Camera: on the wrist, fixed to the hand. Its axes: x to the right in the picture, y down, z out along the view.
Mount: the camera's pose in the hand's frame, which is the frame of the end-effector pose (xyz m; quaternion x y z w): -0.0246 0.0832 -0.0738 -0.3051 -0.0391 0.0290 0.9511
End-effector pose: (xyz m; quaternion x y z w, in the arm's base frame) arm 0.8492 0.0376 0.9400 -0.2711 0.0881 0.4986 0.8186
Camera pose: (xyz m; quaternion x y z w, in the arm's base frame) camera 0.7746 0.0091 0.8588 -0.4855 -0.0925 0.5354 0.6848
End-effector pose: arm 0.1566 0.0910 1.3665 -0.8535 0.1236 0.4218 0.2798
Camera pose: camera 0.1523 -0.0202 1.3908 0.8771 -0.0027 -0.4804 0.0017
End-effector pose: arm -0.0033 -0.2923 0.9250 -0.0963 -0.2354 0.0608 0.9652
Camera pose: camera 0.0034 -0.2269 0.8320 -0.3905 -0.2774 0.0178 0.8776
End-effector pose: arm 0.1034 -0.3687 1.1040 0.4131 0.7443 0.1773 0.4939
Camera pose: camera 0.0791 -0.3279 1.2075 0.2707 0.6225 0.3939 0.6197
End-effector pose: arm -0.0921 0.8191 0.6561 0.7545 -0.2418 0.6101 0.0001
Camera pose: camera -0.1938 0.7764 0.6278 0.7344 -0.4380 0.4770 0.2031
